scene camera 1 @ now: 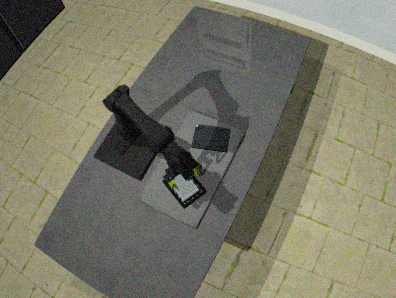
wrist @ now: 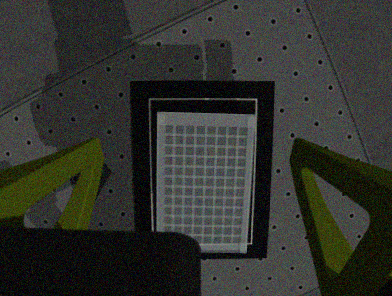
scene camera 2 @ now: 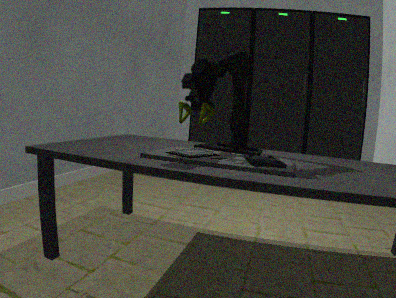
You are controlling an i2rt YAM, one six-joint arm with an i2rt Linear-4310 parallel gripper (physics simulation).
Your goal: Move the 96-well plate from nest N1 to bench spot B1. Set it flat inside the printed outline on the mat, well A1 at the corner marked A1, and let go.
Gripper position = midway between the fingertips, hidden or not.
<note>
My gripper [wrist: 196,148] is open and holds nothing. Also in view: a well plate [wrist: 204,160]. I also see a black square with white outline [wrist: 148,97] and a dark plate nest [scene camera 1: 212,138].
</note>
